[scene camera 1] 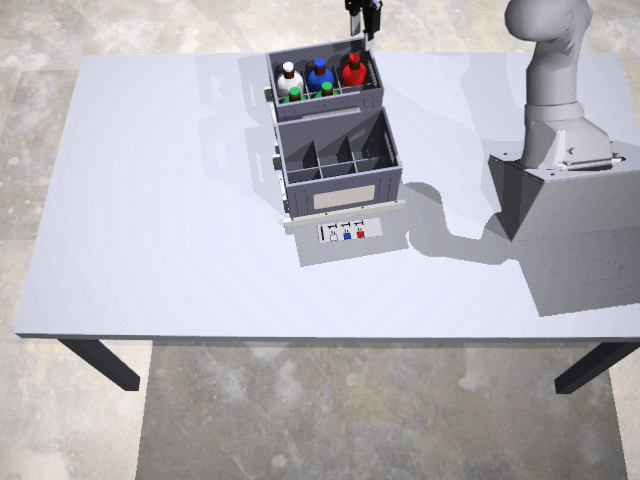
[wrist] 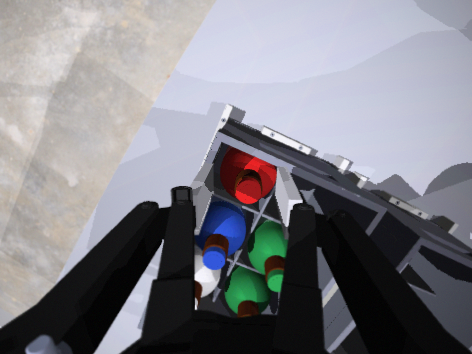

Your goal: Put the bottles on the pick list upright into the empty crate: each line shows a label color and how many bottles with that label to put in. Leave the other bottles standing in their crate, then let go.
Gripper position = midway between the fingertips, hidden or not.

I see my gripper (wrist: 244, 180), a blue bottle (wrist: 223, 231), a red bottle (wrist: 247, 178) and a white bottle (wrist: 206, 280).
